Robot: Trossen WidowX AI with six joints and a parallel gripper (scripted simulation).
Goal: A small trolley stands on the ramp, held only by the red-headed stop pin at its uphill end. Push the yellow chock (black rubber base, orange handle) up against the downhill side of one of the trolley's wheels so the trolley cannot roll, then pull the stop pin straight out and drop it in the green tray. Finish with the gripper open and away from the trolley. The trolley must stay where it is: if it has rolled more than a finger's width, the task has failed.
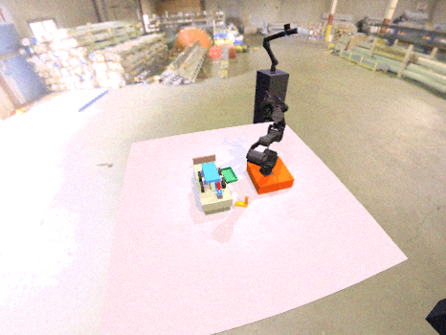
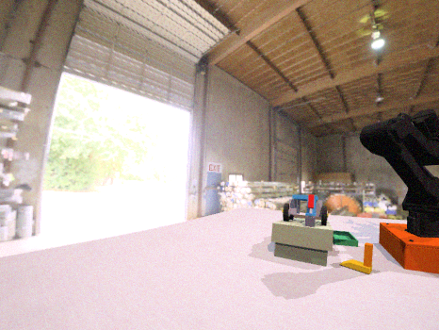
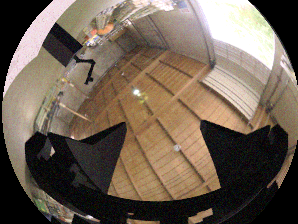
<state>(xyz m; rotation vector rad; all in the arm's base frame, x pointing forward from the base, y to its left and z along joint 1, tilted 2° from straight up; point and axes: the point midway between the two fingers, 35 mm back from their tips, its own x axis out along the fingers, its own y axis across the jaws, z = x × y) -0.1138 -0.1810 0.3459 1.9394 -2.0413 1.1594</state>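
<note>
Right now my gripper tip is 430 mm short of the red-headed stop pin, 250 mm to the right of it and 310 mm above it. Round my gripper tip: pale green ramp (430 mm ahead, 140 mm to the left, 390 mm below); green tray (290 mm ahead, 70 mm to the left, 450 mm below); blue-topped trolley (430 mm ahead, 150 mm to the left, 330 mm below).
</note>
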